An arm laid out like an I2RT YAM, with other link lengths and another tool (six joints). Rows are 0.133 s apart.
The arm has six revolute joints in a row. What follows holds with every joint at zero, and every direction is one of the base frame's. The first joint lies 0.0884 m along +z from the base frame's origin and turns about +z. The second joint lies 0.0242 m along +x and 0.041 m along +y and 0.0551 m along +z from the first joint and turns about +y. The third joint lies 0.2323 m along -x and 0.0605 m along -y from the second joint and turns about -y. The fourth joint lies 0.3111 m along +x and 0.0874 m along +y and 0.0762 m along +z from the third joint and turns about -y. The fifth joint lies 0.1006 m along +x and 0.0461 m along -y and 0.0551 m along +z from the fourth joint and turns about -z. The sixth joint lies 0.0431 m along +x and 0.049 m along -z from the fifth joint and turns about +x. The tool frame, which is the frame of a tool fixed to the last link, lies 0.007 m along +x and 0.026 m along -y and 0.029 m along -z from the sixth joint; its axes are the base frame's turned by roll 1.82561, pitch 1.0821 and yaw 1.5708 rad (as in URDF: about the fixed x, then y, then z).
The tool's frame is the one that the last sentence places.
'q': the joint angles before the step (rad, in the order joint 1, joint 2, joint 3, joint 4, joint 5, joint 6). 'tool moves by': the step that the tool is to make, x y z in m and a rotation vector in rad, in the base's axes. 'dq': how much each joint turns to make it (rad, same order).
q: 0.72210 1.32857 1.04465 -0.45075 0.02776 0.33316
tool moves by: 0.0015 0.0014 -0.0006 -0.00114 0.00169 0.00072
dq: 0.00009 0.01033 0.00729 0.00103 -0.00064 -0.00023
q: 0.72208 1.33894 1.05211 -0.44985 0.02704 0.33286
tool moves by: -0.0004 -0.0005 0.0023 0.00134 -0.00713 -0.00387
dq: 0.00044 -0.00624 0.00003 -0.00003 0.00568 0.00013
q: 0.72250 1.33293 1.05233 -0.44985 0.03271 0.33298
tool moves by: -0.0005 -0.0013 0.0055 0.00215 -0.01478 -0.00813
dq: -0.00014 -0.01235 0.00293 -0.00274 0.01139 -0.00082
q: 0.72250 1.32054 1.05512 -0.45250 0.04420 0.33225
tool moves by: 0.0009 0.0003 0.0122 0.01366 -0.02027 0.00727
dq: -0.00078 -0.01018 0.02234 -0.00796 -0.00409 -0.00763
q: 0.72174 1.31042 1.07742 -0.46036 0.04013 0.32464
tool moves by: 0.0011 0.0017 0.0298 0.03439 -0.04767 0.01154
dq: 0.00188 -0.01723 0.06056 -0.01889 -0.00407 -0.01047
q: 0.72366 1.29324 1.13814 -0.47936 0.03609 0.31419
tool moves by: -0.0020 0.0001 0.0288 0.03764 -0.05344 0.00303
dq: 0.00487 -0.02524 0.04833 -0.00842 0.00566 -0.00501
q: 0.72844 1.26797 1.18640 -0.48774 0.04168 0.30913
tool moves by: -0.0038 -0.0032 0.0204 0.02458 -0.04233 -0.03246
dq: 0.00413 -0.02723 0.02627 -0.00620 0.03643 0.01051
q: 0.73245 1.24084 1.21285 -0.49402 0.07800 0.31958
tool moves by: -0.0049 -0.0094 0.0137 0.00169 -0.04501 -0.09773
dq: 0.00071 -0.03744 0.00211 -0.00782 0.10008 0.02266
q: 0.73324 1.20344 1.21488 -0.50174 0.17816 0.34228
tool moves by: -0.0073 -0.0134 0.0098 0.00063 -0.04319 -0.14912
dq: -0.00030 -0.04764 -0.01346 -0.01275 0.14517 0.04480
